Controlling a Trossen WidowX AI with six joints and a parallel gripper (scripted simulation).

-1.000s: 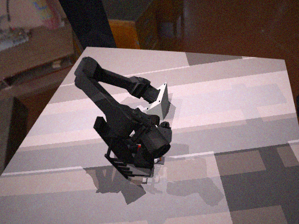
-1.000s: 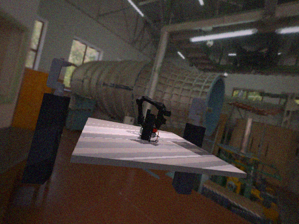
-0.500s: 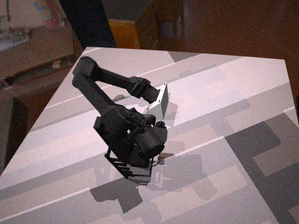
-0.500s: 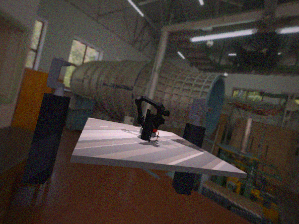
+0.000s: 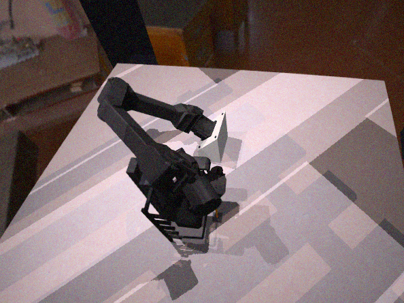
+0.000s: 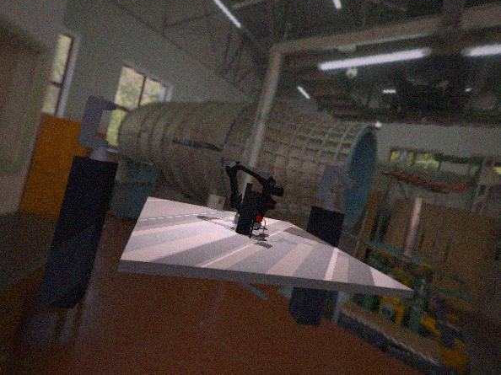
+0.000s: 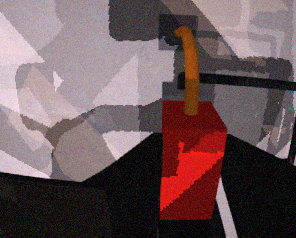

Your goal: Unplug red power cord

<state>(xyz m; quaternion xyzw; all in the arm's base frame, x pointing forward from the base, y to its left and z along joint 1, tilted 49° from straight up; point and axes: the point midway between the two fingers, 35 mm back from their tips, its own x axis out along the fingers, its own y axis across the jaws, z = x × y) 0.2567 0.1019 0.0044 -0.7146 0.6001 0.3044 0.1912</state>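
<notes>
Now: the red plug 3 cm to the right of my gripper tip and 1 cm ahead of it.
</notes>
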